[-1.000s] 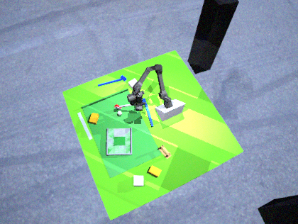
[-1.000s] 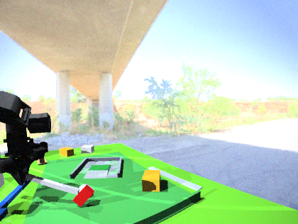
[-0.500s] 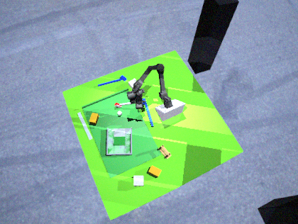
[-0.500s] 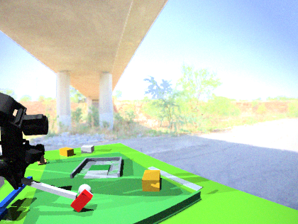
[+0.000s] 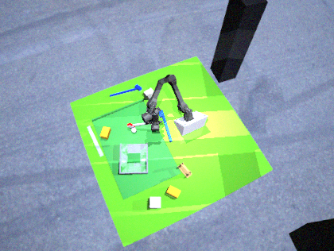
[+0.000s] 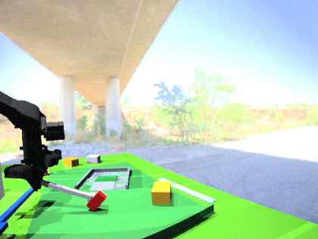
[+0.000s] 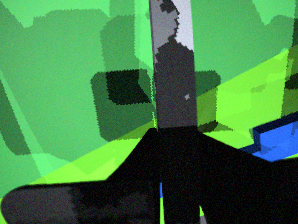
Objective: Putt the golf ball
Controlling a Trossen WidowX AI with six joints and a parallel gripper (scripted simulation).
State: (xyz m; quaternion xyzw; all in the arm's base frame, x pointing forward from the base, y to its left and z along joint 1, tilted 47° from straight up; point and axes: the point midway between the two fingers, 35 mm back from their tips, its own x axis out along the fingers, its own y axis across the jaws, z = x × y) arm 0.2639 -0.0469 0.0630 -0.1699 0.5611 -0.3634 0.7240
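Now: the red putter 80 mm ahead of my gripper tip and 30 mm to the right of it. The rest, counted from my gripper tip: wooden rack: 430 mm to the left, 90 mm behind, 30 mm below; blue putter: 430 mm to the right, 120 mm ahead, 50 mm below; white golf ball: 180 mm ahead, 40 mm below, 20 mm to the right.
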